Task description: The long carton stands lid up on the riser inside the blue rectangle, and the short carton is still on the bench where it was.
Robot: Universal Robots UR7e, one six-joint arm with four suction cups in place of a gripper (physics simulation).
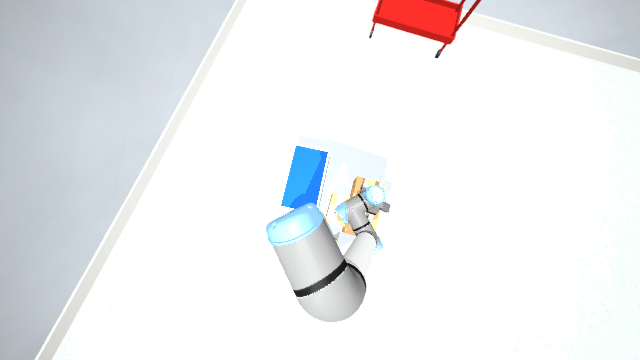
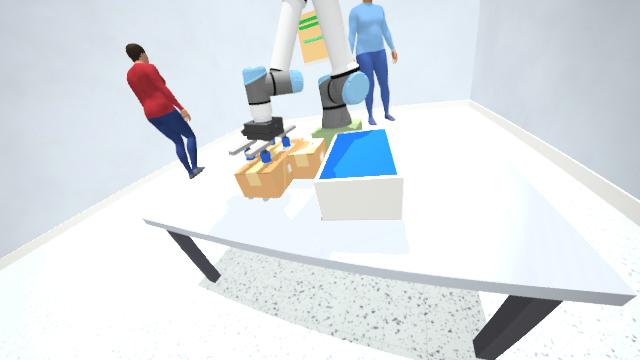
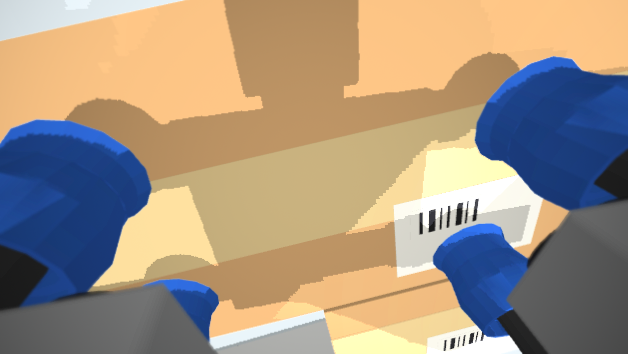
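Pixels of known places: hand, tool point: [image 2: 269,151] [image 3: 325,223]; arm's base, link origin: [image 2: 337,124].
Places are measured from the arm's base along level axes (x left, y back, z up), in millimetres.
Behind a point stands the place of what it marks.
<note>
Two brown cartons lie side by side on the white bench [image 2: 447,232] @(x 355, y -587, z -103 mm), left of the riser; I cannot tell which is the long one. The nearer carton [image 2: 259,180] @(x -174, y -470, z -31 mm) [image 3: 285,53] @(x -255, y -337, z 0 mm) is lid up, with tape and a barcode label [image 3: 461,220] @(x -164, y -267, z 1 mm). The farther carton [image 2: 308,157] @(x -36, y -345, z -16 mm) touches it. My gripper [image 2: 267,150] [image 3: 307,198] @(x -194, y -336, z 16 mm) hangs just above the nearer carton's lid, its blue cups casting offset shadows on it and holding nothing. The white riser [image 2: 358,198] @(x 163, y -557, z -34 mm) stands to the right. Its blue rectangle [image 2: 360,154] @(x 158, y -423, z 17 mm) [image 1: 304,176] @(x 156, y -384, z 17 mm) has nothing on it.
The arm's base [image 2: 335,113] @(x 15, y -59, z 66 mm) stands on a green pad behind the riser, and the arm [image 1: 313,263] @(x 23, y -122, z 639 mm) hides most of the cartons from above. A person in red [image 2: 154,96] and a person in blue [image 2: 371,40] stand beyond the bench. A red cart [image 1: 416,18] stands far off.
</note>
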